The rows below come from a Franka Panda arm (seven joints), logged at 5 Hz.
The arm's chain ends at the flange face. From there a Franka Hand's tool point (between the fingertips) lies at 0.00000 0.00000 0.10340 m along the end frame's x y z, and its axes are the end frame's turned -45 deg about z.
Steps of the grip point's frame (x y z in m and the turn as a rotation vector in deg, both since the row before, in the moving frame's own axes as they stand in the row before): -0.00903 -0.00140 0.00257 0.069 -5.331 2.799; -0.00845 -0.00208 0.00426 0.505 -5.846 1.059
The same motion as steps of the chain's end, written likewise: -0.00033 -0.00114 0.00302 -3.721 -3.818 2.799; 0.00071 -0.00222 0.00480 -3.777 -4.491 1.059
